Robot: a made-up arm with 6 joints. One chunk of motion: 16 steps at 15 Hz.
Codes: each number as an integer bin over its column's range. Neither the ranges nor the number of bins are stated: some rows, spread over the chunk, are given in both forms.
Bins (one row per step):
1: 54 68 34 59 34 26
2: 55 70 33 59 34 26
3: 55 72 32 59 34 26
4: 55 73 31 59 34 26
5: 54 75 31 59 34 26
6: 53 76 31 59 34 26
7: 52 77 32 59 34 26
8: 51 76 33 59 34 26
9: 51 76 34 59 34 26
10: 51 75 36 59 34 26
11: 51 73 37 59 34 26
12: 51 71 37 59 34 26
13: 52 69 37 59 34 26
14: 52 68 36 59 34 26
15: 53 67 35 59 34 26
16: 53 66 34 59 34 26
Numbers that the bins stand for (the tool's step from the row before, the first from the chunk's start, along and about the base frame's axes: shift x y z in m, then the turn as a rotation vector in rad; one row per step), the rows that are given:
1: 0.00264 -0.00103 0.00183 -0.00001 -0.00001 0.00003
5: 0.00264 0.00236 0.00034 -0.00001 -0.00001 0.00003
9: 0.00055 0.00285 0.00183 -0.00001 -0.00001 0.00003
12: 0.00055 0.00042 0.00331 -0.00001 -0.00001 0.00003
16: 0.00194 -0.00200 0.00183 -0.00001 -0.00001 0.00003
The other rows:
2: 0.00333 -0.00006 0.00133 -0.00001 -0.00001 0.00003
3: 0.00333 0.00091 0.00084 -0.00001 -0.00001 0.00003
4: 0.00333 0.00139 0.00034 -0.00001 -0.00001 0.00003
6: 0.00194 0.00285 0.00034 -0.00001 -0.00001 0.00003
7: 0.00124 0.00333 0.00084 -0.00001 -0.00001 0.00003
8: 0.00055 0.00285 0.00133 -0.00001 -0.00001 0.00003
10: 0.00055 0.00236 0.00282 -0.00001 -0.00001 0.00003
11: 0.00055 0.00139 0.00331 -0.00001 -0.00001 0.00003
13: 0.00124 -0.00055 0.00331 -0.00001 -0.00001 0.00003
14: 0.00124 -0.00103 0.00282 -0.00001 -0.00001 0.00003
15: 0.00194 -0.00152 0.00232 -0.00001 -0.00001 0.00003

